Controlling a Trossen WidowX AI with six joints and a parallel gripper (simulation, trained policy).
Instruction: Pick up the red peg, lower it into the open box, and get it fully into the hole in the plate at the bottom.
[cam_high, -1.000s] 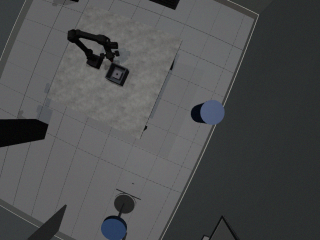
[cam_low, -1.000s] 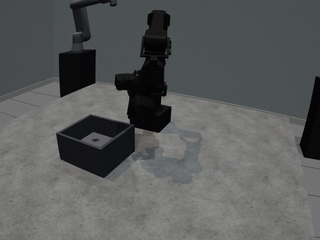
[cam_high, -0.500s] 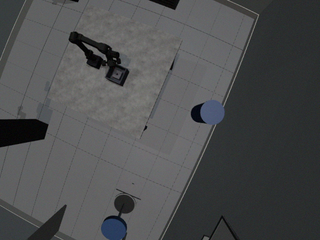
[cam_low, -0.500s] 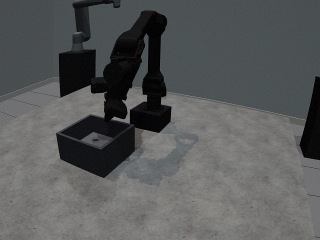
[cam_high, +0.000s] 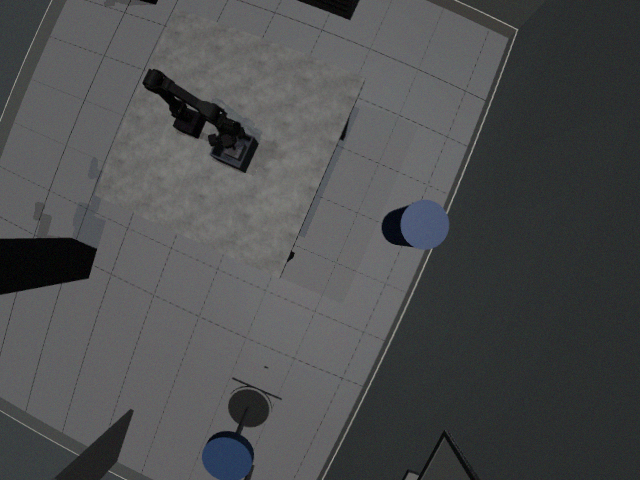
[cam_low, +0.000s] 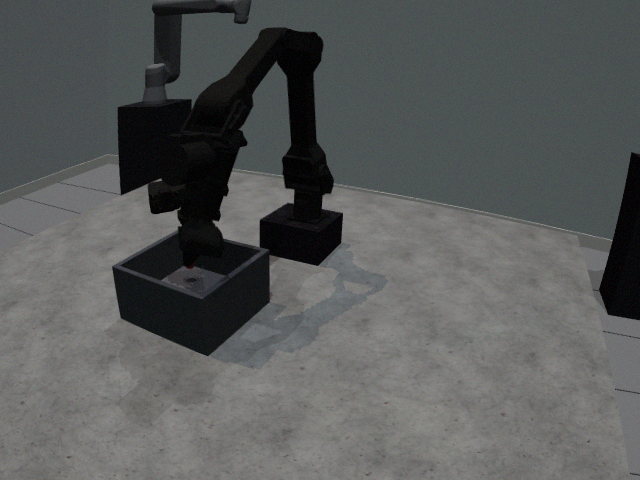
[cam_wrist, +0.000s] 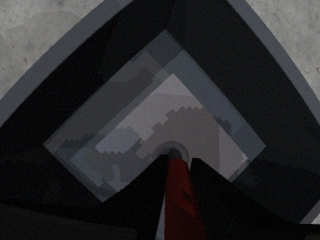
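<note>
Right now my gripper tip is 30 mm below the red peg and 10 mm to the right of it. From my gripper tip the other things lie so: light grey plate: 40 mm below; then dark box: 60 mm below.
</note>
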